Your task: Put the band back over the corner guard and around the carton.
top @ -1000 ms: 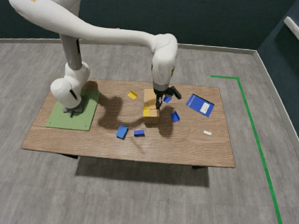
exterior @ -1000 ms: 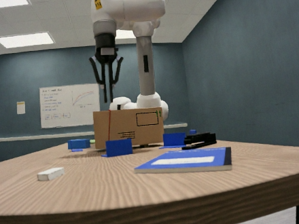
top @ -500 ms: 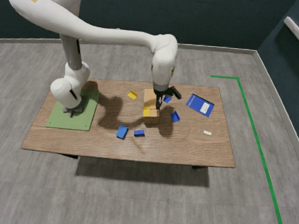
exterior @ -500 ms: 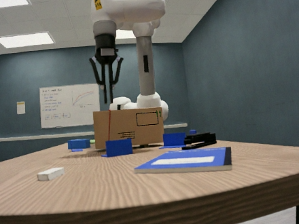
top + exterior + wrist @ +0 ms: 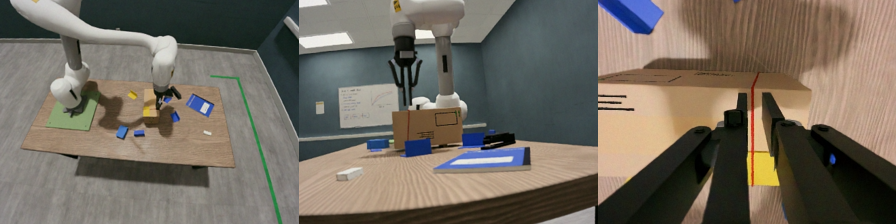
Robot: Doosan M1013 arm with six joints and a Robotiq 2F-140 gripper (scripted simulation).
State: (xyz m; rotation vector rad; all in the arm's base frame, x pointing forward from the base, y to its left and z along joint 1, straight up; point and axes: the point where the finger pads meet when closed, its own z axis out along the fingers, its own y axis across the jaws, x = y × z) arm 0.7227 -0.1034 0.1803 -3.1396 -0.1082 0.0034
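Right now the brown carton is 120 mm below my hand, 60 mm to the left of it and 50 mm behind it. The rest, counted from my hand: white eraser: 410 mm ahead, 190 mm below, 130 mm to the right.
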